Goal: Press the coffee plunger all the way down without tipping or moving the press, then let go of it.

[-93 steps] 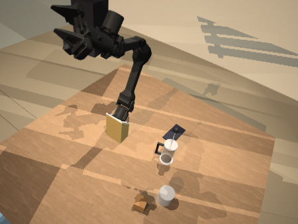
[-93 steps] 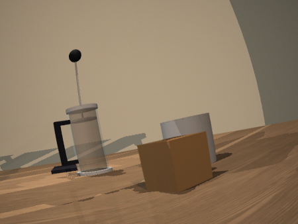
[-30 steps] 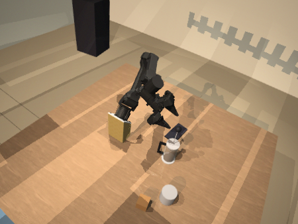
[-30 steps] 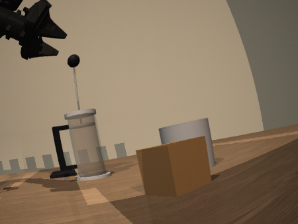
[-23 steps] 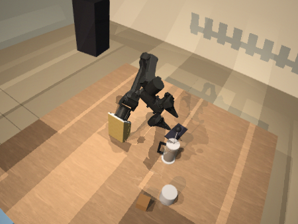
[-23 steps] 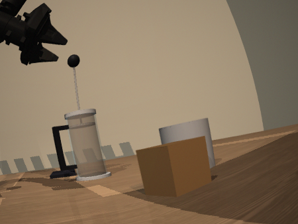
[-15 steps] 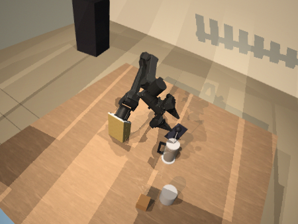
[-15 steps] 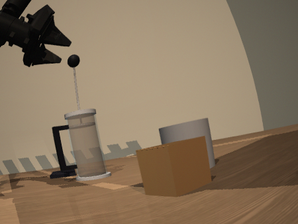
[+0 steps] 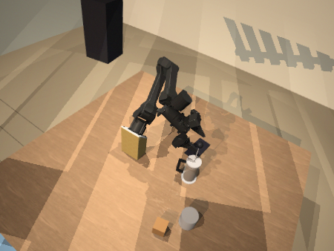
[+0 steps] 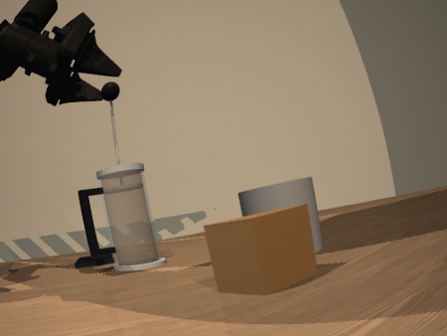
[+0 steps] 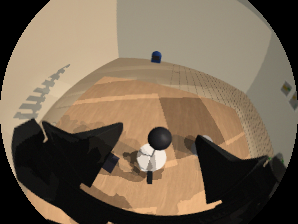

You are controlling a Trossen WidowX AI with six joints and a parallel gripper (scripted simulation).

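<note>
Now: gripper tip 20 mm past the glass coffee press and 130 mm above it. From my gripper tip the other things lie so: grey cylinder cup (70 mm ahead, 210 mm to the right, 220 mm below).
</note>
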